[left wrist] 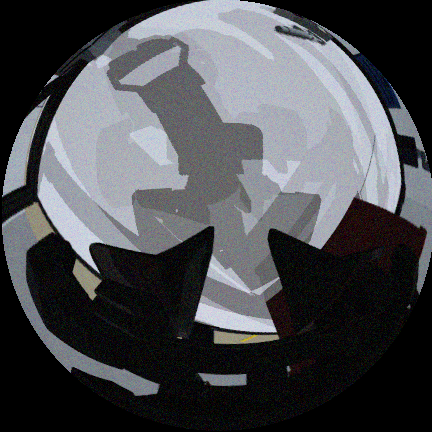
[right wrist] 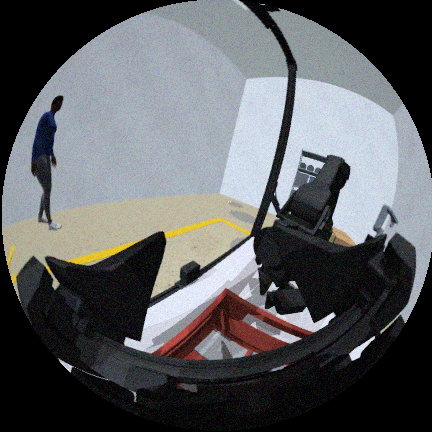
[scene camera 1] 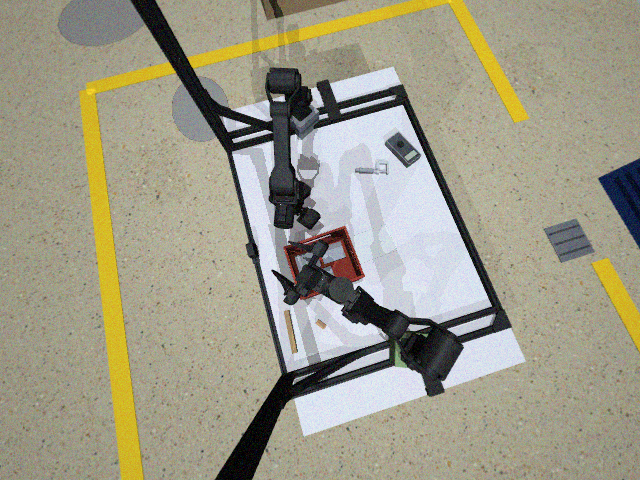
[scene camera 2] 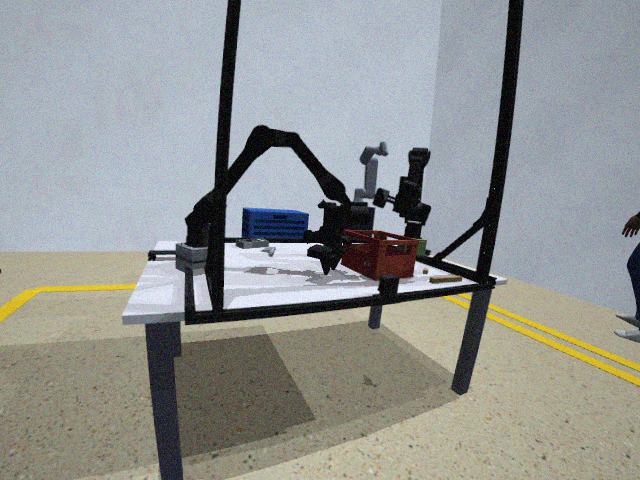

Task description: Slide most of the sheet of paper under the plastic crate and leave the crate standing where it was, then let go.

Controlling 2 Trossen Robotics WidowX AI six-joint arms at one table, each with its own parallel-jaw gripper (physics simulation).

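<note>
The red plastic crate [scene camera 1: 353, 254] [scene camera 2: 379, 260] [left wrist: 377, 231] [right wrist: 250, 336] stands upright on the white table [scene camera 1: 439, 242]. The white sheet of paper cannot be told apart from the white table top; faint thin lines show right of the crate in scene camera 1. How much paper lies under the crate cannot be told. My left gripper [scene camera 2: 326, 269] [left wrist: 241, 232] points down, partly open and empty, low over the table beside the crate, at its left in scene camera 2. My right gripper [scene camera 1: 282, 256] [right wrist: 220, 233] is wide open and empty, above the crate.
A wooden strip [scene camera 1: 291, 331] [scene camera 2: 445, 279] and a small wooden block [scene camera 1: 321, 323] [scene camera 2: 425, 270] lie near the crate. A grey meter [scene camera 1: 402, 149] [scene camera 2: 252, 242] and a light metal tool [scene camera 1: 369, 169] lie farther off. Black frame bars [scene camera 1: 449, 198] edge the table.
</note>
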